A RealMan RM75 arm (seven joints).
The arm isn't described. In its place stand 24 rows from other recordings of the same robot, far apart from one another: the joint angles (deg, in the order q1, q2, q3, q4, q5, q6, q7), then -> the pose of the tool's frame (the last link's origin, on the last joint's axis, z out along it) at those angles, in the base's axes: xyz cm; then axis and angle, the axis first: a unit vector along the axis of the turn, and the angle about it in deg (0 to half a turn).
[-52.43, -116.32, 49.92, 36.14, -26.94, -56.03, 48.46] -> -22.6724, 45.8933, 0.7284, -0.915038, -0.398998, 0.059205, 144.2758
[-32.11, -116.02, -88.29, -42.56, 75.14, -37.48, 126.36] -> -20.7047, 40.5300, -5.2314, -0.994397, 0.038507, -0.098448, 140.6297
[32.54, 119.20, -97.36, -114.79, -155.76, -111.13, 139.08] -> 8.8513, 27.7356, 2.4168, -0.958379, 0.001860, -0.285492, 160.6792
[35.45, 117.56, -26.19, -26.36, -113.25, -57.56, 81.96] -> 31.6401, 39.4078, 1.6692, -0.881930, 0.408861, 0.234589, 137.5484
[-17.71, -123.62, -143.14, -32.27, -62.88, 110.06, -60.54] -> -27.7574, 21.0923, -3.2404, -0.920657, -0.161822, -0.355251, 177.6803
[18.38, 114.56, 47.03, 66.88, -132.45, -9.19, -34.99] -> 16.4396, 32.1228, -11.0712, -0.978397, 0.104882, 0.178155, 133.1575
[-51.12, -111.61, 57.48, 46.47, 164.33, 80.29, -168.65] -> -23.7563, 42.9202, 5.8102, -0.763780, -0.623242, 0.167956, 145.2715
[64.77, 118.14, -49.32, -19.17, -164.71, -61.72, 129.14] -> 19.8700, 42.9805, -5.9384, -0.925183, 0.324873, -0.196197, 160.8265
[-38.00, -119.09, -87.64, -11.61, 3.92, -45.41, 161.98] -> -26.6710, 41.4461, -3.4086, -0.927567, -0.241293, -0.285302, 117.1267
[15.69, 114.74, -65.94, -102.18, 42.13, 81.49, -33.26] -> 20.5224, 33.3687, 12.3325, -0.927589, 0.373602, -0.000502, 136.5777
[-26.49, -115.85, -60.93, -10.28, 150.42, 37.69, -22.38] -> -38.0182, 34.3088, -2.8180, -0.855621, -0.479277, -0.195463, 113.8860
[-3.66, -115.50, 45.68, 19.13, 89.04, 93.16, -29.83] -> -36.8666, 17.3332, -0.1198, -0.946900, -0.135070, -0.291782, 140.5523
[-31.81, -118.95, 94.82, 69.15, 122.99, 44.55, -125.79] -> -12.7765, 39.0483, -5.6080, -0.986720, -0.145420, -0.072371, 149.0184
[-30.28, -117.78, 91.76, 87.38, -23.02, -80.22, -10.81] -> -16.4147, 35.8049, 0.0103, -0.827422, -0.553408, 0.095459, 141.8561
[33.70, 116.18, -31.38, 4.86, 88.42, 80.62, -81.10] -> 26.9569, 31.0696, -5.9444, -0.632246, 0.618894, 0.466085, 175.2549
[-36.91, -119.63, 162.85, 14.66, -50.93, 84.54, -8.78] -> -18.1652, 32.2549, -7.2854, -0.863402, -0.008093, -0.504452, 137.2591
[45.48, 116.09, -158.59, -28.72, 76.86, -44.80, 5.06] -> 17.8976, 40.1831, -9.7558, -0.886857, 0.288144, 0.361190, 129.0547
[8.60, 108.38, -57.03, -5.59, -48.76, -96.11, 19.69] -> 38.1447, 21.2743, 7.4173, -0.920574, 0.108574, 0.375173, 114.1068
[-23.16, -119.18, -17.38, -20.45, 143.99, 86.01, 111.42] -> -21.6717, 24.0720, -9.7778, -0.549130, 0.835015, 0.034744, 113.1605
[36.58, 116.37, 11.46, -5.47, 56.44, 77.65, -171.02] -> 27.6335, 36.1610, -0.9916, -0.955251, -0.039154, 0.293193, 124.1123
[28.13, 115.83, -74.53, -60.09, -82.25, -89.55, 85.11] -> 13.4823, 32.5821, 1.2914, -0.947062, 0.005370, 0.321005, 176.8214
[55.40, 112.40, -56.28, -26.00, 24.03, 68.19, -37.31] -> 24.8909, 42.2478, -0.6610, -0.857632, 0.485094, -0.170734, 157.4094
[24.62, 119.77, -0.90, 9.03, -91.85, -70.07, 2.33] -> 32.6059, 29.7460, -5.4199, -0.922547, 0.234412, 0.306525, 112.3137
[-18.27, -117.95, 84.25, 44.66, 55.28, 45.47, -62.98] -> -25.6247, 36.6111, -1.5035, -0.917122, -0.251367, -0.309358, 135.1893
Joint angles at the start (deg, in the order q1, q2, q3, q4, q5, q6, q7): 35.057 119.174 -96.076 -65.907 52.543 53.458 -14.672
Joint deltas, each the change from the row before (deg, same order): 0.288 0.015 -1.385 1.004 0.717 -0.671 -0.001; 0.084 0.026 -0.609 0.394 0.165 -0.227 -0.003; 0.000 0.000 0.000 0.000 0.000 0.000 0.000; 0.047 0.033 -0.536 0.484 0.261 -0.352 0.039; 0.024 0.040 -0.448 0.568 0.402 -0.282 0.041; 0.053 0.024 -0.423 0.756 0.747 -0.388 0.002; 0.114 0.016 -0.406 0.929 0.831 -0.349 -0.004; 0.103 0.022 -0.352 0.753 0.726 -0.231 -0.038; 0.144 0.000 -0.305 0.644 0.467 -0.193 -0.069; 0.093 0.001 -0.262 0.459 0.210 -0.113 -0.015
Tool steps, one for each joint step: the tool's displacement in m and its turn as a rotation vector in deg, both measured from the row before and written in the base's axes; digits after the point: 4 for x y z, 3 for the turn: 0.0006 -0.0027 -0.0064 -0.899 -0.181 0.018; 0.0006 -0.0014 -0.0028 -0.408 -0.215 0.037; 0.0000 0.0000 0.0000 0.000 0.000 0.000; 0.0010 -0.0012 -0.0026 -0.291 -0.068 -0.159; 0.0014 -0.0013 -0.0026 -0.354 0.048 -0.363; 0.0016 -0.0012 -0.0027 -0.367 0.298 -0.575; 0.0020 -0.0012 -0.0029 -0.444 0.279 -0.713; 0.0015 -0.0012 -0.0025 -0.432 0.233 -0.560; 0.0013 -0.0007 -0.0019 -0.326 0.025 -0.335; 0.0013 -0.0007 -0.0015 -0.254 -0.114 -0.218
